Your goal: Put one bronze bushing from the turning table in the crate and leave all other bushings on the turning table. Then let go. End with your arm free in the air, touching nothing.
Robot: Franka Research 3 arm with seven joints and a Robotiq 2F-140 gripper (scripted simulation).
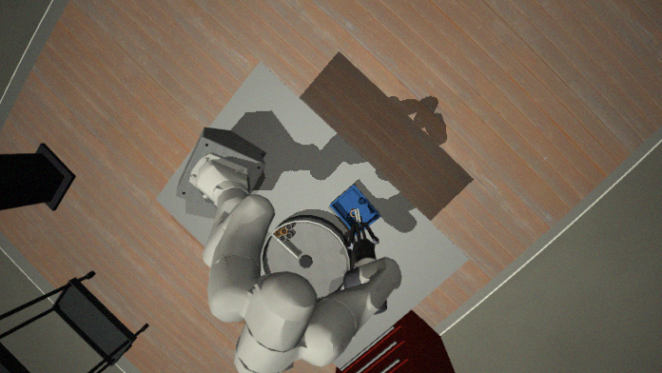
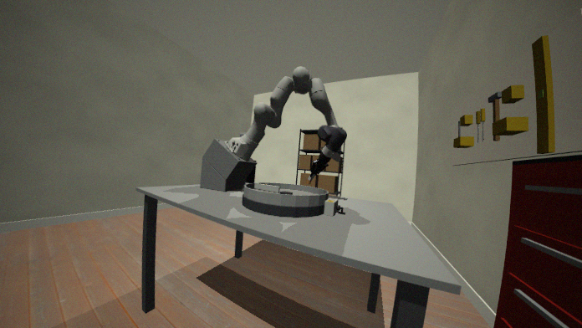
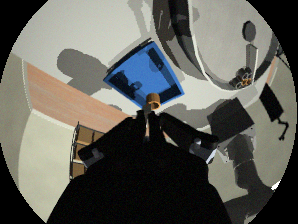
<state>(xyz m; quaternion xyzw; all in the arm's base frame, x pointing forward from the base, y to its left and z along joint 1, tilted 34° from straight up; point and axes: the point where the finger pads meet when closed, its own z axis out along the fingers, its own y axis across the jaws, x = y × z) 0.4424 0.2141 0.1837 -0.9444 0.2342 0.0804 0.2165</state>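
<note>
Now: hand 11 cm above the blue crate, 1 cm to the left of it and 1 cm past it. Also, from my hand: round grey turning table (35 cm to the right, 9 cm below, 1 cm behind).
</note>
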